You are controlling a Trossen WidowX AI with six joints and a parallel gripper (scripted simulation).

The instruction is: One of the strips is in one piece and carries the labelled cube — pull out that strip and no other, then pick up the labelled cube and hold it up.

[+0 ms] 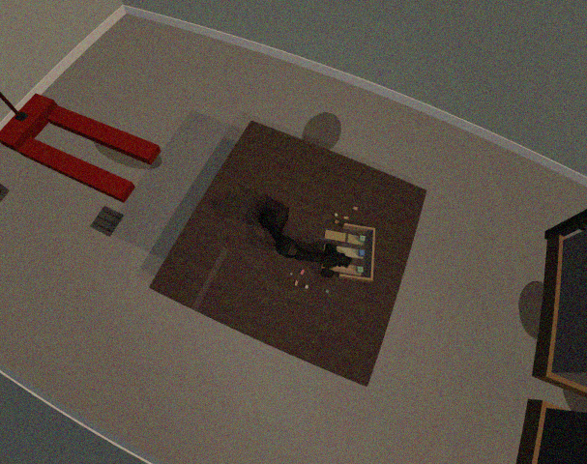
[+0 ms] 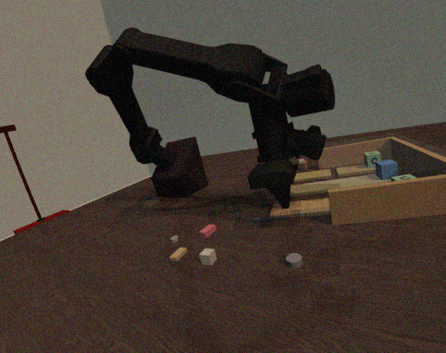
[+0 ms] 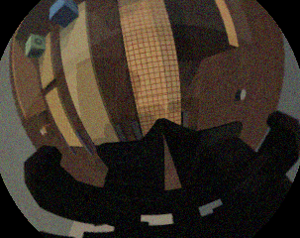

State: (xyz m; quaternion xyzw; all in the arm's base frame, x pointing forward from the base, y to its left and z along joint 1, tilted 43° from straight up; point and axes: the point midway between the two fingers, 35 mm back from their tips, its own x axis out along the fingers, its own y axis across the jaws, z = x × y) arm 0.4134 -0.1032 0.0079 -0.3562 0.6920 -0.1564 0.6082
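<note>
Now: gripper tip 90 mm short of the strip and 30 mm to the right of it. From my gripper tip the other things lie so: grey disc: 70 mm ahead, 140 mm to the right; pink block: 100 mm behind, 110 mm to the right.
</note>
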